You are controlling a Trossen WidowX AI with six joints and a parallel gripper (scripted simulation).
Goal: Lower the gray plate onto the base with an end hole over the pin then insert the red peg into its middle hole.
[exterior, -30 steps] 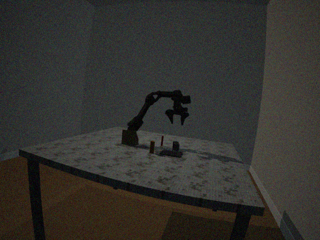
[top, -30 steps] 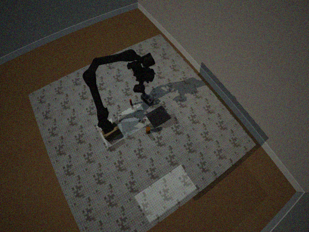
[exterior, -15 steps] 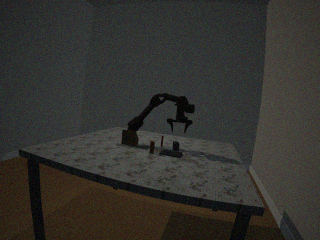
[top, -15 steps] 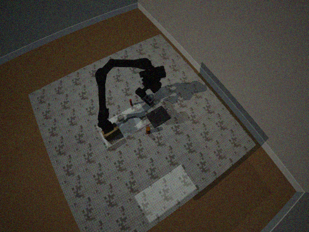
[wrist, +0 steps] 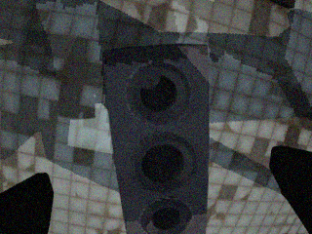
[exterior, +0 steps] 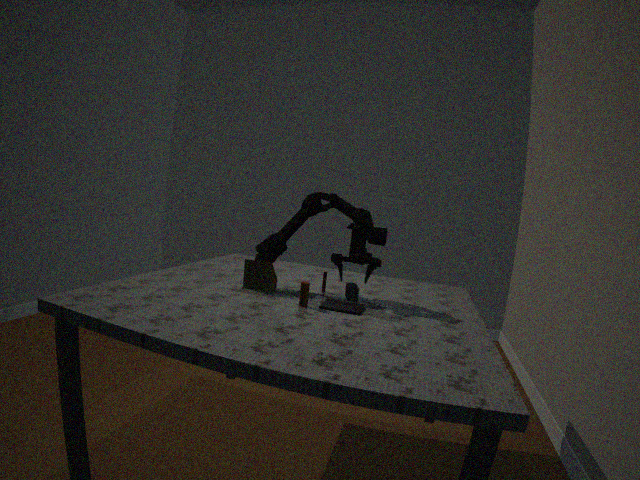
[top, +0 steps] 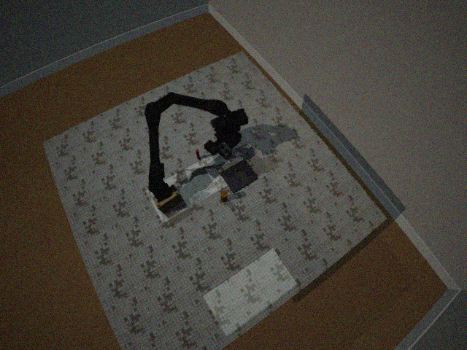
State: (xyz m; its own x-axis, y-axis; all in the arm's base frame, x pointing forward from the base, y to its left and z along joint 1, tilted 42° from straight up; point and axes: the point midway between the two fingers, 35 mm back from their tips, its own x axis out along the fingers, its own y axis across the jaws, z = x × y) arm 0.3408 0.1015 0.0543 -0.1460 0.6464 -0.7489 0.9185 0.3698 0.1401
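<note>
My gripper tip is now 20 mm above the gray plate. Round my gripper tip: dark base: 140 mm to the right, 50 mm below, 10 mm ahead; then red peg: 120 mm behind, 20 mm to the left, 20 mm below; then short orange cylinder: 220 mm to the right, 110 mm behind, 20 mm below.
</note>
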